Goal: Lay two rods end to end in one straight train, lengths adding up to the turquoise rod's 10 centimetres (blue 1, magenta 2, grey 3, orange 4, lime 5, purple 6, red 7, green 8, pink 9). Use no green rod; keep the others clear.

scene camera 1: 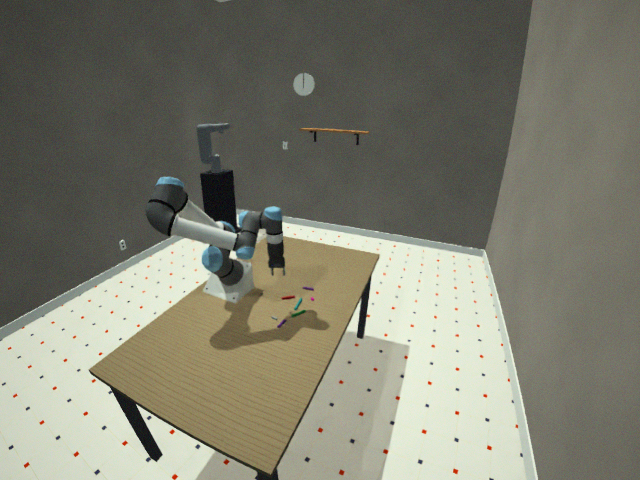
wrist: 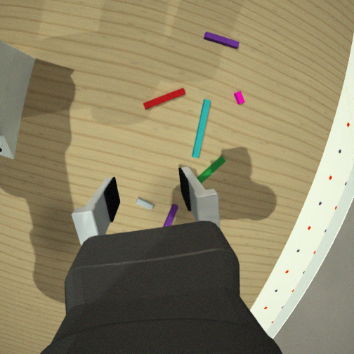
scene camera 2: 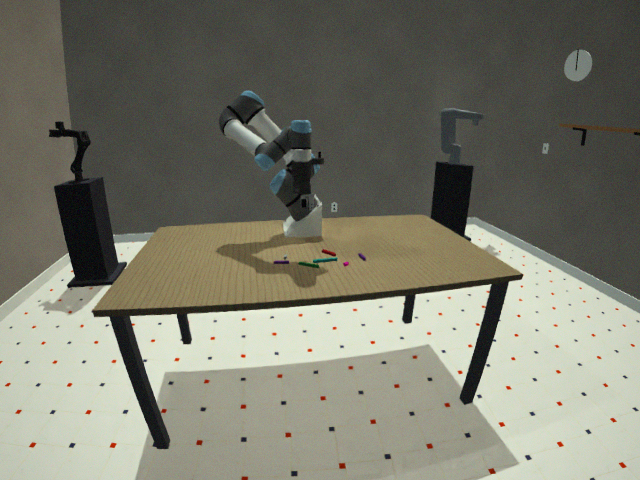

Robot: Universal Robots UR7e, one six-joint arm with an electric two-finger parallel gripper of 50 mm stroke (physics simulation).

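Frame: origin at the arm's base, x ahead, y left, z up, level; centimetres.
Seen in the pictures: gripper, fingertip midpoint: (scene camera 1: 278, 274) (scene camera 2: 307, 208); arm's base at its link origin: (scene camera 1: 231, 272) (scene camera 2: 306, 210).
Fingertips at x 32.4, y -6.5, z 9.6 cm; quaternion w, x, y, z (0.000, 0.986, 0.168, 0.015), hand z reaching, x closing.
Observation:
Offsets run from my fingertips to a thing's top centre. Level surfaces: height alone.
My gripper (scene camera 1: 277, 272) (wrist: 148, 185) is open and empty, high above the table. In the wrist view the grey rod (wrist: 145, 203) lies between and below the fingers; it is small in the scene views (scene camera 1: 274, 317) (scene camera 2: 284, 257). The red rod @[dx +1.0, dy +9.0, dz -19.0 cm] (scene camera 1: 287, 297) (scene camera 2: 328, 252) (wrist: 164, 98) lies apart, left of the turquoise rod @[dx +8.2, dy +5.5, dz -19.0 cm] (scene camera 1: 298, 303) (scene camera 2: 325, 260) (wrist: 201, 128) in the wrist view. The magenta rod @[dx +13.6, dy +12.5, dz -19.0 cm] (scene camera 1: 312, 299) (scene camera 2: 345, 264) (wrist: 239, 97) lies on the turquoise rod's other side. One purple rod @[dx +8.2, dy +21.3, dz -19.0 cm] (scene camera 1: 308, 288) (scene camera 2: 361, 256) (wrist: 221, 40) lies at the top of the wrist view.
A second purple rod @[dx +6.4, dy -11.9, dz -19.0 cm] (scene camera 1: 281, 323) (scene camera 2: 281, 262) (wrist: 170, 216) lies near the grey rod, partly hidden by the gripper body in the wrist view. The green rod @[dx +11.2, dy -1.9, dz -19.0 cm] (scene camera 1: 298, 313) (scene camera 2: 308, 264) (wrist: 212, 169) lies near the turquoise rod, partly behind a finger there. All rods lie on the wooden table @[dz -20.0 cm] (scene camera 1: 206, 382) (scene camera 2: 196, 289).

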